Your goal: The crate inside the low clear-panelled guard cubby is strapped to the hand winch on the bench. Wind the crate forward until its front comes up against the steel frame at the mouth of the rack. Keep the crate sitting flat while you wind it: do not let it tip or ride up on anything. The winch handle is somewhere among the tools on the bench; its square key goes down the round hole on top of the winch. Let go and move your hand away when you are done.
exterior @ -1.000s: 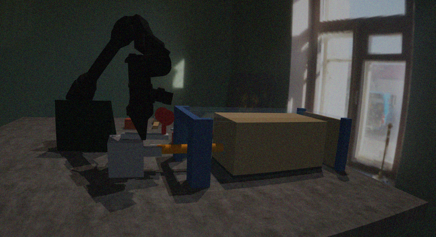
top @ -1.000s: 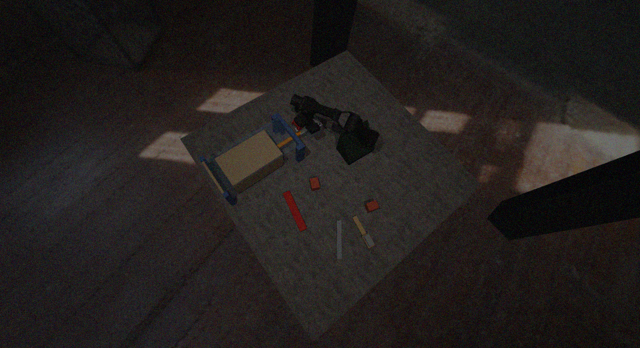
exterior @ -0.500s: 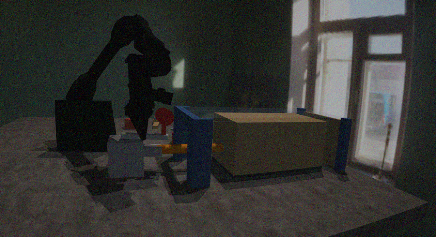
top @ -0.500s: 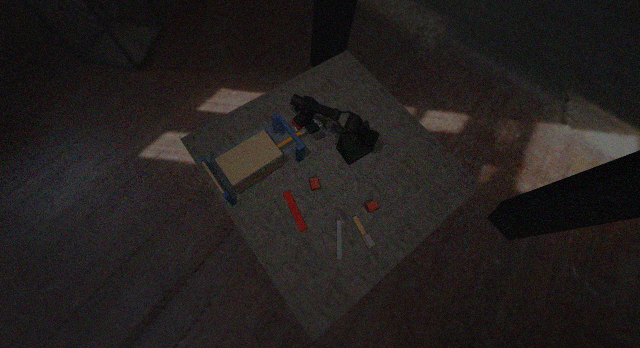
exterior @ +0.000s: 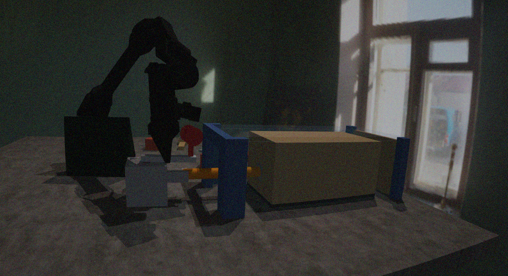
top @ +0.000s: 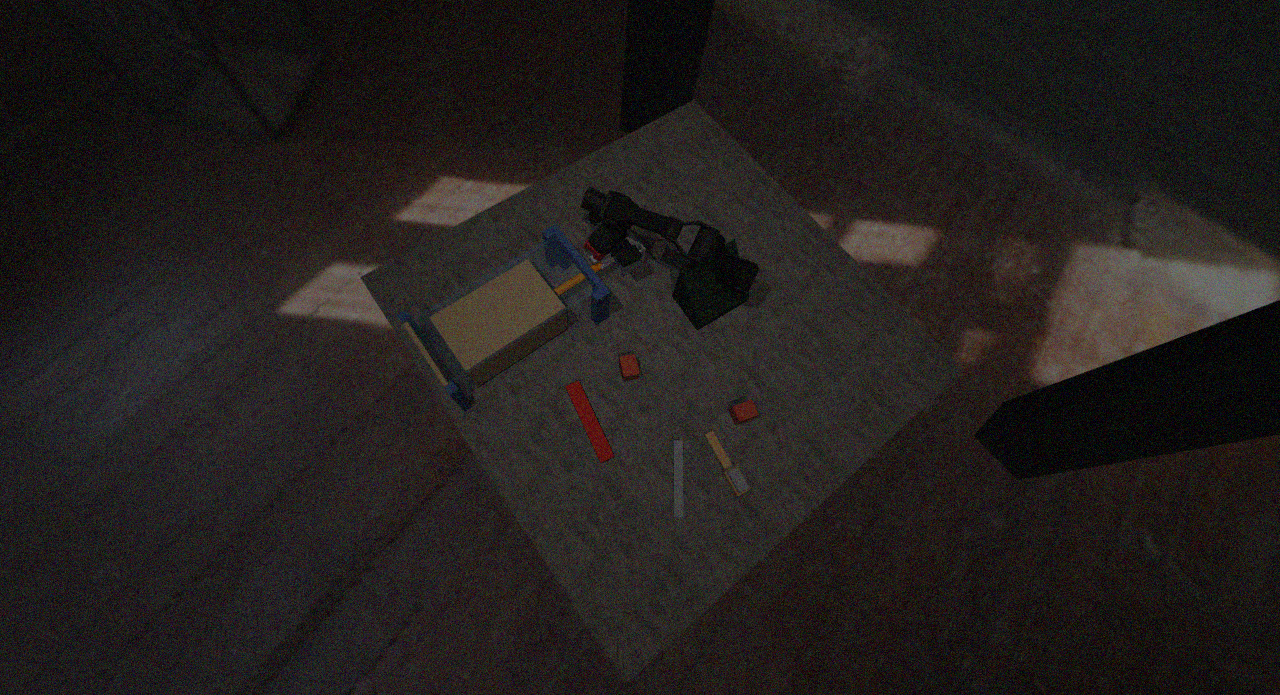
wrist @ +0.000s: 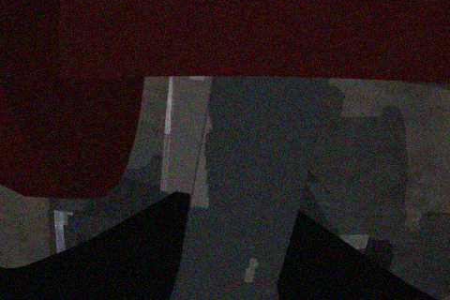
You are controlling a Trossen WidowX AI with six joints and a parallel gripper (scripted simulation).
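Now: the crank handle 10 mm ahead of my gripper tip and 20 mm above it. Also, from my gripper tip: blue frame (110 mm ahead, 20 mm above); grey winch (60 mm behind, 60 mm below); red knob (50 mm ahead, 50 mm above).
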